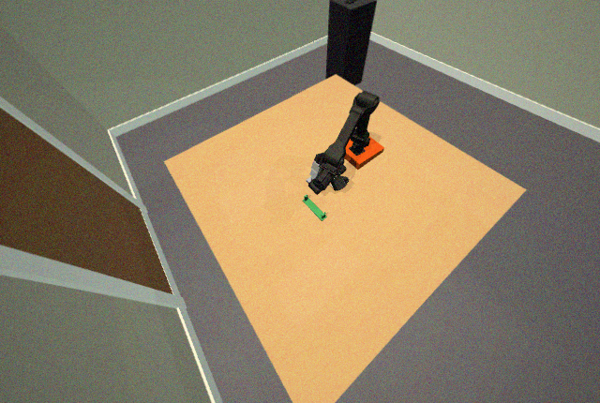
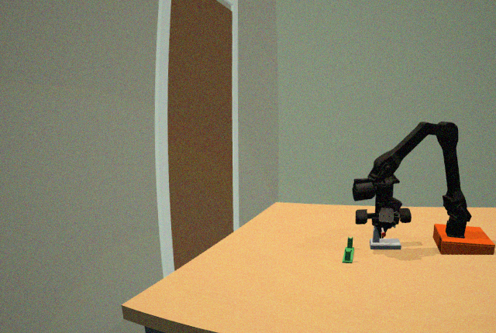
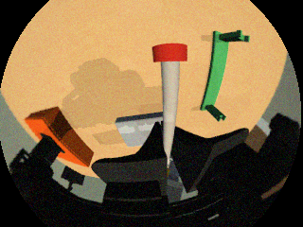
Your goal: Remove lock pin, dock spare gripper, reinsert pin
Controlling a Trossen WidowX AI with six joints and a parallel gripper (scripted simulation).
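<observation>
The grey mount is 50 mm to the right of my gripper tip. The rest, counted from my gripper tip: spare gripper (10 mm behind, 60 mm to the right, 70 mm above); green bracket (100 mm ahead, 60 mm to the left, 20 mm below).
</observation>
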